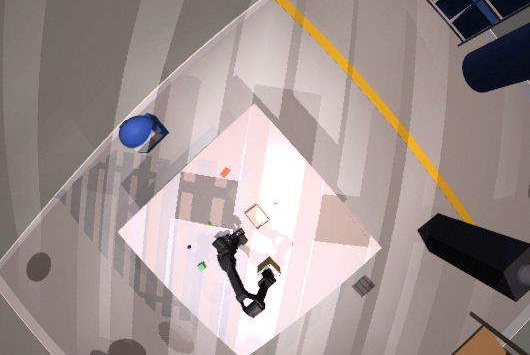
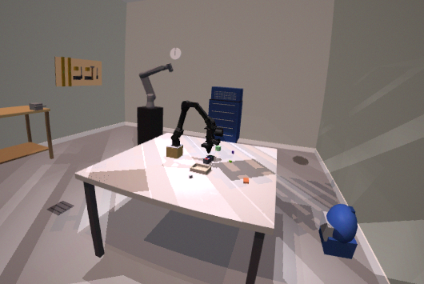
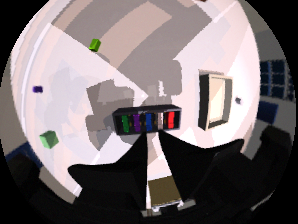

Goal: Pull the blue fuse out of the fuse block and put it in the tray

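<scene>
Right now my gripper tip is 50 mm above the blue fuse. Round my gripper tip: red fuse: 40 mm to the right, 50 mm below; green fuse: 40 mm to the left, 50 mm below; purple fuse: 20 mm to the left, 50 mm below.
</scene>
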